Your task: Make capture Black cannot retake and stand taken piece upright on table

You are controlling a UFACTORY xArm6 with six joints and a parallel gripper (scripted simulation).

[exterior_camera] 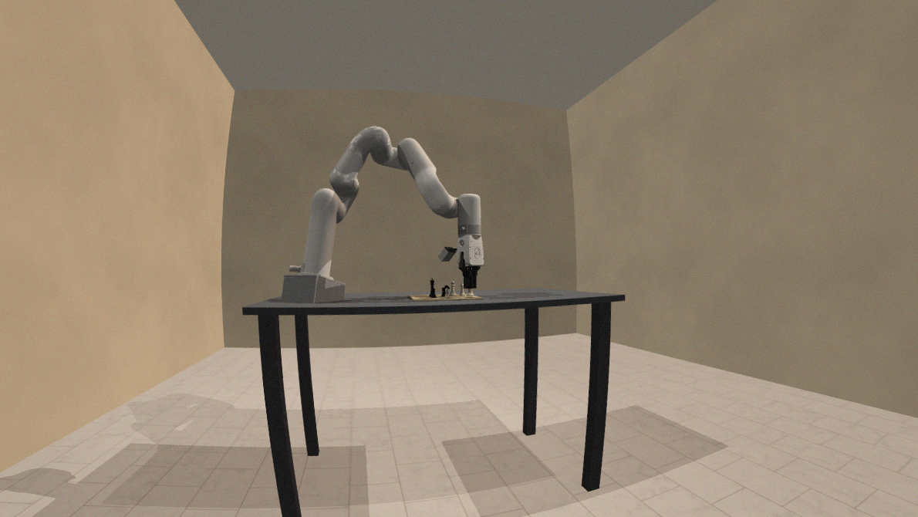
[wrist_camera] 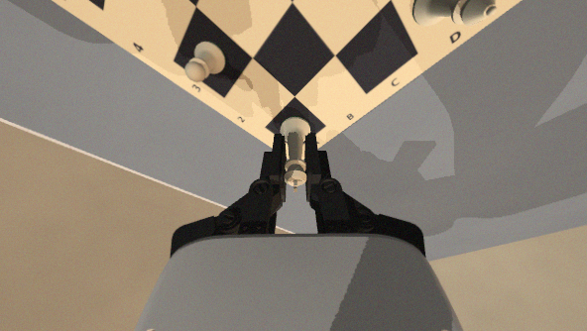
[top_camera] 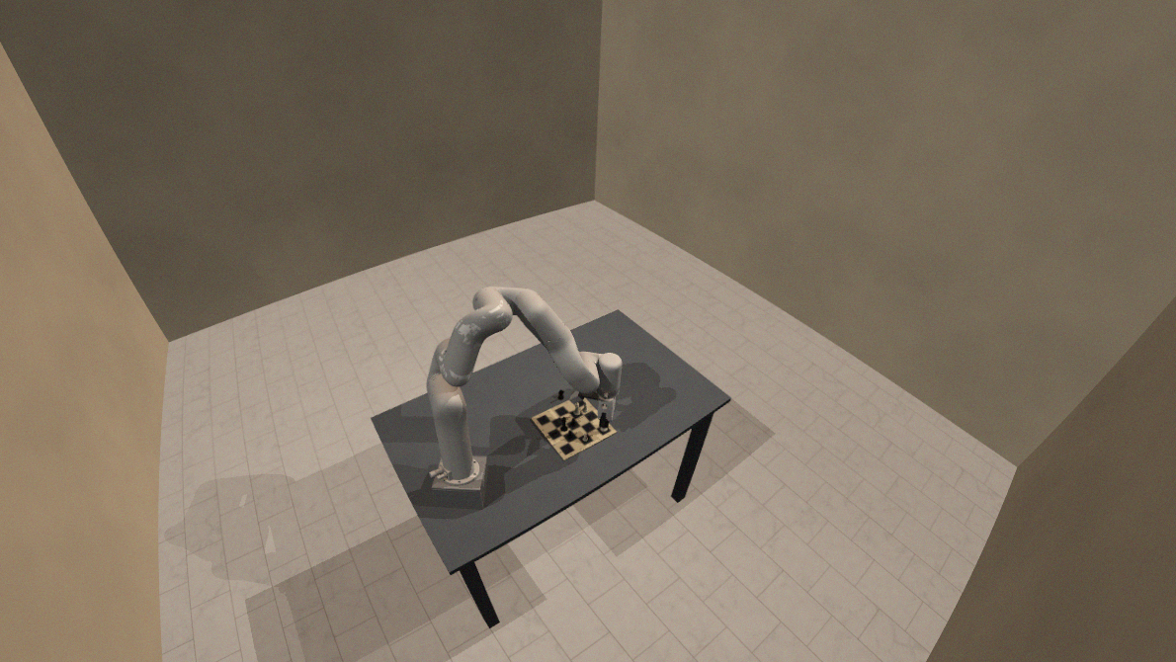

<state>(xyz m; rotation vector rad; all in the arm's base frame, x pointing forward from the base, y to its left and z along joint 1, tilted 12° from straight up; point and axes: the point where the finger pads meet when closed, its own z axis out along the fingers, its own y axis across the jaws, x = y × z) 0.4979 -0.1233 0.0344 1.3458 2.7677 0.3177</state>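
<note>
My gripper is now 1 cm above the white bishop. Round my hand: chessboard (7 cm behind, 8 cm to the left, 5 cm below); then white pawn (8 cm behind, 1 cm to the left, 4 cm below).
</note>
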